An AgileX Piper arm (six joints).
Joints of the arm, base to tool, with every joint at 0 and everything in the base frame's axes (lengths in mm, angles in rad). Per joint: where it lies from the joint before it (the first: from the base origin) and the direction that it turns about. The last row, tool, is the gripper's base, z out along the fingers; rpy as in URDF.
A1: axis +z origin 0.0 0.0 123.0
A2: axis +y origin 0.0 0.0 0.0
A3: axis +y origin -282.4 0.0 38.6
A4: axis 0.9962 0 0.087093 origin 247.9 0.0 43.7
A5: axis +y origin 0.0 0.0 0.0
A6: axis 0.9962 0 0.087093 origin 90.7 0.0 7.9
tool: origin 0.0 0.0 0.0 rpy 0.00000 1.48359 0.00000
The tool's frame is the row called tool.
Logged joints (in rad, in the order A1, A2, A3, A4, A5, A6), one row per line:
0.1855, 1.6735, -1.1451, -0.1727, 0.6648, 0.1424
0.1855, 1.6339, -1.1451, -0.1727, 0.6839, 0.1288
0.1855, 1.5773, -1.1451, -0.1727, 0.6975, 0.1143
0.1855, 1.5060, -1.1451, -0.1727, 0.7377, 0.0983
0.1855, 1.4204, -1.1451, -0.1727, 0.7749, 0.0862
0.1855, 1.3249, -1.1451, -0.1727, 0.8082, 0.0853
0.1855, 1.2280, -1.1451, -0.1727, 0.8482, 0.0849
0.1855, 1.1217, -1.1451, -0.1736, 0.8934, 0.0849
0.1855, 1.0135, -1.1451, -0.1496, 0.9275, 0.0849
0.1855, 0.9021, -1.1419, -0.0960, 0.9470, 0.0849
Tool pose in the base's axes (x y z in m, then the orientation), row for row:
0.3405, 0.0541, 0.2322, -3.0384, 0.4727, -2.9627
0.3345, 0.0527, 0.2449, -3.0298, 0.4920, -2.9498
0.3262, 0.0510, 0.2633, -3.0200, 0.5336, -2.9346
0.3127, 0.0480, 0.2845, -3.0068, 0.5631, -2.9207
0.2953, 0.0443, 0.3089, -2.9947, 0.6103, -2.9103
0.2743, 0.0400, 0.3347, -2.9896, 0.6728, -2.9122
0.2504, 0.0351, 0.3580, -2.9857, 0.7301, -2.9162
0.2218, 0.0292, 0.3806, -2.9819, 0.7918, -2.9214
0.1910, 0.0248, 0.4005, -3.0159, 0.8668, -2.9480
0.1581, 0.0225, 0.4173, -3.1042, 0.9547, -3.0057
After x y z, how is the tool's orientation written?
As angles about the fixed x, y, z axes (roll, pitch, yaw), in radians.
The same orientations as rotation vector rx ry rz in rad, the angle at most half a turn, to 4 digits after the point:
-0.2047, 2.6532, -0.0796
-0.2159, 2.6318, -0.0836
-0.2254, 2.5882, -0.0839
-0.2331, 2.5563, -0.0904
-0.2326, 2.5078, -0.0925
-0.2161, 2.4469, -0.0875
-0.1986, 2.3915, -0.0831
-0.1791, 2.3318, -0.0786
-0.1534, 2.2632, -0.0406
-0.1274, 2.1829, 0.0360

